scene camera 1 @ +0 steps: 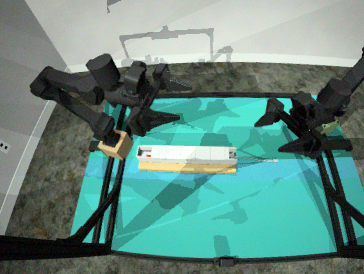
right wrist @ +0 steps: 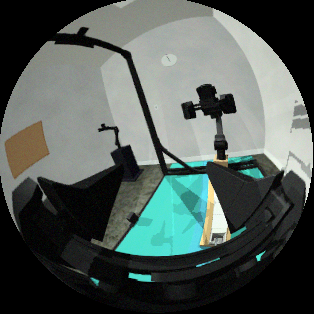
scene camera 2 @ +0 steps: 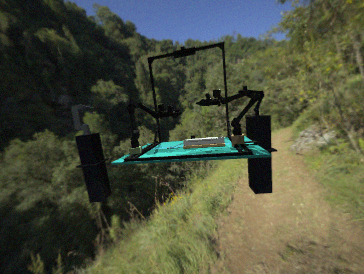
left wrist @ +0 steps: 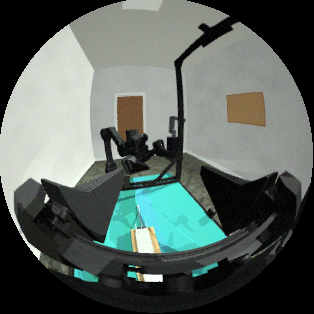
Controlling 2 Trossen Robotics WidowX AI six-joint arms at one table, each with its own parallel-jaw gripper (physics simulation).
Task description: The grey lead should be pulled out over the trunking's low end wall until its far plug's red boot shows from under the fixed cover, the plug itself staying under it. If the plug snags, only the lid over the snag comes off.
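Seen in the pictures: left gripper, fingertip midpoint: [scene camera 1: 185, 102] [right wrist: 202, 104] [scene camera 2: 197, 103] [left wrist: 163, 170]; right gripper, fingertip midpoint: [scene camera 1: 266, 137] [right wrist: 165, 166] [scene camera 2: 180, 111] [left wrist: 159, 159]; left arm's base, link origin: [scene camera 1: 111, 139] [right wrist: 220, 156] [scene camera 2: 237, 134]; right arm's base, link origin: [scene camera 2: 135, 146].
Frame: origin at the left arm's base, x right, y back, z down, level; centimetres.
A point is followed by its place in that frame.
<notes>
The white trunking [scene camera 1: 186, 154] [scene camera 2: 205, 140] [left wrist: 145, 240] @(z 1.8, x -5.1, y -41.3 cm) [right wrist: 218, 218] @(z 1.8, x -5.6, y -42.2 cm) lies on a wooden base [scene camera 1: 187, 169] @(z 7.0, x 1.3, y -33.0 cm), its several flat white covers in a closed row. A red patch [scene camera 1: 148, 155] @(z 5.9, x 0.2, y -15.8 cm) shows in the open section at its left end in scene camera 1. The thin grey lead [scene camera 1: 257, 159] @(z 7.6, x -10.4, y -59.4 cm) [left wrist: 140, 218] @(z 5.9, x -9.4, y -55.6 cm) comes out over the right end and lies on the table, ending in a small pale tip [scene camera 1: 275, 161] @(z 8.7, x -11.9, y -67.4 cm). My left gripper [scene camera 1: 184, 103] @(z -32.4, x 0.0, y -35.0 cm) [left wrist: 163, 170] @(z -32.4, x 0.0, y -35.0 cm) is open and empty, high behind the trunking's left part. My right gripper [scene camera 1: 268, 137] @(z -26.5, x 0.6, y -54.3 cm) [right wrist: 165, 166] @(z -26.5, x 0.6, y -54.3 cm) is open and empty, above the lead's outer end.
The teal table [scene camera 1: 225, 200] @(z 9.4, x 8.8, y -50.3 cm) has a dark frame around it, with an overhead bar [scene camera 2: 186, 51] @(z -92.1, x 26.5, y -51.3 cm) on posts. The left arm stands on a tan block [scene camera 1: 115, 145] @(z -0.2, x 2.2, y -3.2 cm) near the trunking's left end. Shadows of the arms cross the table.
</notes>
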